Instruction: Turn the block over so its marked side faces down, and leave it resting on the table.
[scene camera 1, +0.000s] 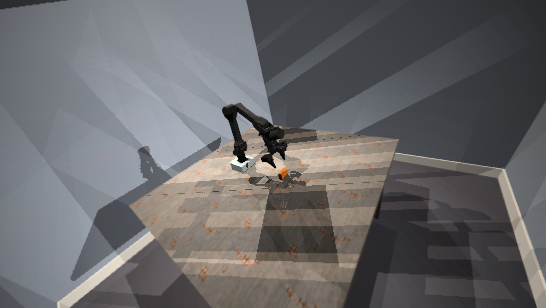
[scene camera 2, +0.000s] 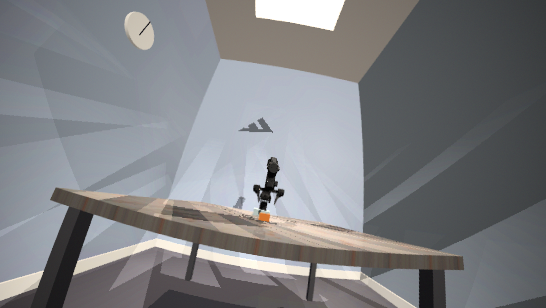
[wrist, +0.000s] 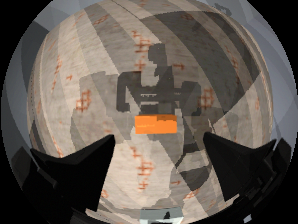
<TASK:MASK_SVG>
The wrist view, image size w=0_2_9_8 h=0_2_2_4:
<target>my gripper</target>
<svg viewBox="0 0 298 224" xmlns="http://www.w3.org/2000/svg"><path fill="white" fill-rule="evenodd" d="M114 135L106 135L104 139L94 141L88 147L81 148L81 151L60 159L29 148L40 169L33 163L32 157L23 145L12 157L12 172L17 184L33 208L49 224L110 224L88 216L85 210L88 208L96 212L102 186L116 147ZM205 132L202 141L220 181L225 201L230 200L237 193L239 197L220 212L189 224L243 224L243 218L249 214L251 220L246 224L250 224L266 208L289 169L291 145L285 139L281 139L274 148L277 139L262 147L253 149L233 143L212 132Z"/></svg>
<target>orange block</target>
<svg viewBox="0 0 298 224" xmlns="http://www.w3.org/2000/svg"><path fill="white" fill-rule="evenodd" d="M136 116L136 135L177 132L176 115Z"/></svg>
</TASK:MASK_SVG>
